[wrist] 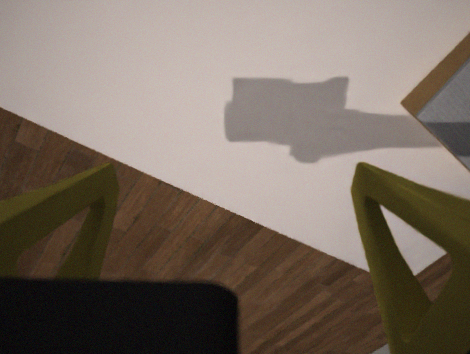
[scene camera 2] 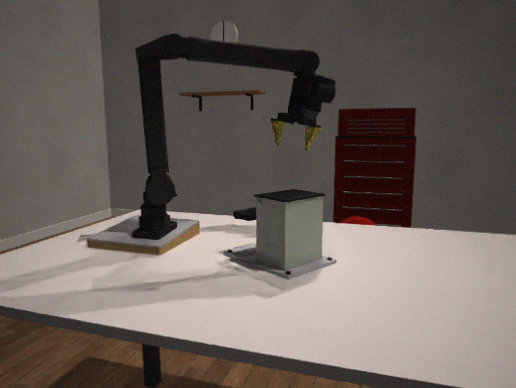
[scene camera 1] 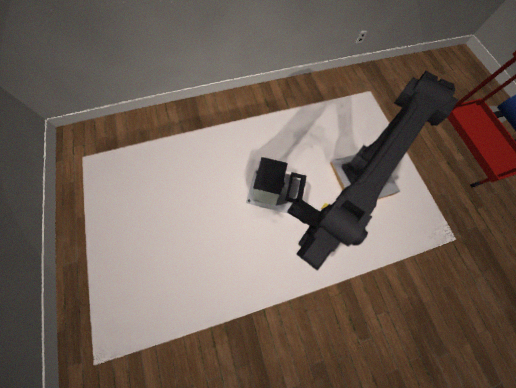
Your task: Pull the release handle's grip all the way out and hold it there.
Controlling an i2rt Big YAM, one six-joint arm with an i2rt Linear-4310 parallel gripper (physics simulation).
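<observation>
The release handle's grip (scene camera 1: 303, 188) (scene camera 2: 245, 214) is a black rectangular loop on the side of a grey-green box (scene camera 1: 266, 198) (scene camera 2: 304, 234) with a black top. The loop stands out from the side of the box that faces the arm's base in scene camera 1; in scene camera 2 the box hides part of it. How far it is pulled out is hard to tell. My gripper (scene camera 2: 293, 147) (wrist: 234, 176) is open and empty, with its yellow fingers pointing down, well above the box and handle. Neither shows in the wrist view.
The box stands on a grey bolted plate (scene camera 2: 312, 267) on the white table (scene camera 1: 165, 250) (scene camera 2: 425, 300) (wrist: 125, 60). The arm's base is on a wood-edged board (scene camera 1: 391, 190) (scene camera 2: 185, 232) (wrist: 445, 75). A red drawer cabinet (scene camera 2: 375, 170) stands behind the table.
</observation>
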